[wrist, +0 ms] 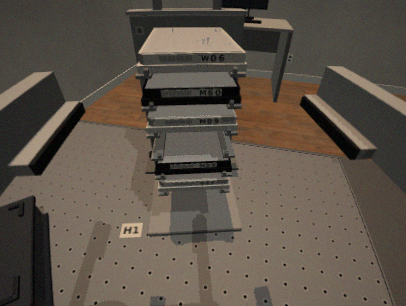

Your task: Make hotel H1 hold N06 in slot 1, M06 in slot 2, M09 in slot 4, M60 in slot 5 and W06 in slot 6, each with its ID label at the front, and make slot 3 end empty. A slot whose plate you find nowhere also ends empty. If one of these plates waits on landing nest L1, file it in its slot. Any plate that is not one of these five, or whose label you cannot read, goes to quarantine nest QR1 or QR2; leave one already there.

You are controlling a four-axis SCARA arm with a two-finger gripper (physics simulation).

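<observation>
Hotel H1 (pixel 159 223) stands ahead in the wrist view, with plates stacked in it. The white plate W06 (pixel 192 42) is in the top slot 6. The dark plate M60 (pixel 195 81) is in slot 5 and the light plate M09 (pixel 192 114) in slot 4, labels at the front. Slot 3 shows a bare grey shelf. A black plate (pixel 192 167) is in slot 2 and a white plate (pixel 194 184) in slot 1; their front labels are too blurred to read surely. My gripper (pixel 195 86) is open and empty, its fingers wide apart at either side of the view, back from the hotel.
An H1 sign (pixel 131 230) lies on the perforated deck (pixel 110 270) left of the hotel base. A dark box-like unit (pixel 22 250) stands at the lower left. A grey cabinet (pixel 134 37) and a desk (pixel 282 25) stand behind the hotel.
</observation>
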